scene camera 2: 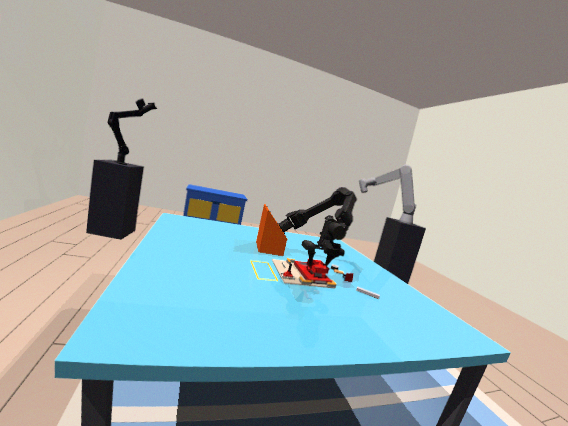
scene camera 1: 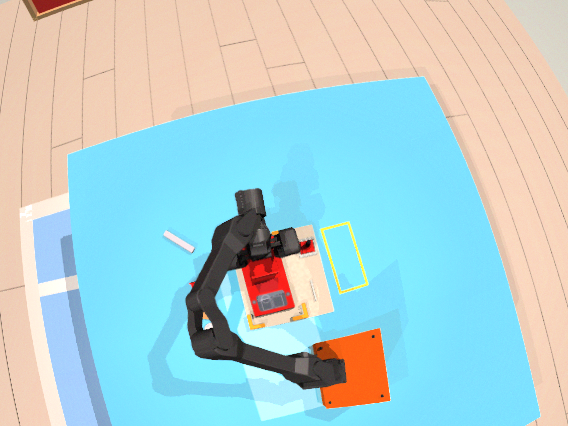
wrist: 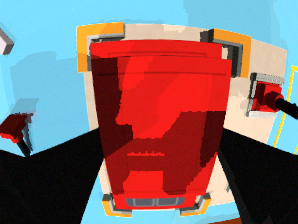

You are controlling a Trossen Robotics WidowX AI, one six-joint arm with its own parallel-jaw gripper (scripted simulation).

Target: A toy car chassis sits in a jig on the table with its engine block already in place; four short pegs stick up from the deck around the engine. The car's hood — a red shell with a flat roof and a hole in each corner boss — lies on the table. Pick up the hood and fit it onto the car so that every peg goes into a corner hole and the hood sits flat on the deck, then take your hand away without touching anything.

Note:
My gripper [scene camera 1: 260, 258] holds a red hood [wrist: 160, 117]. Also in view: a jig [scene camera 1: 305, 274].
My gripper shows as well in scene camera 2 [scene camera 2: 317, 266] and in the wrist view [wrist: 161, 134]. The jig shows as well in the wrist view [wrist: 253, 60].

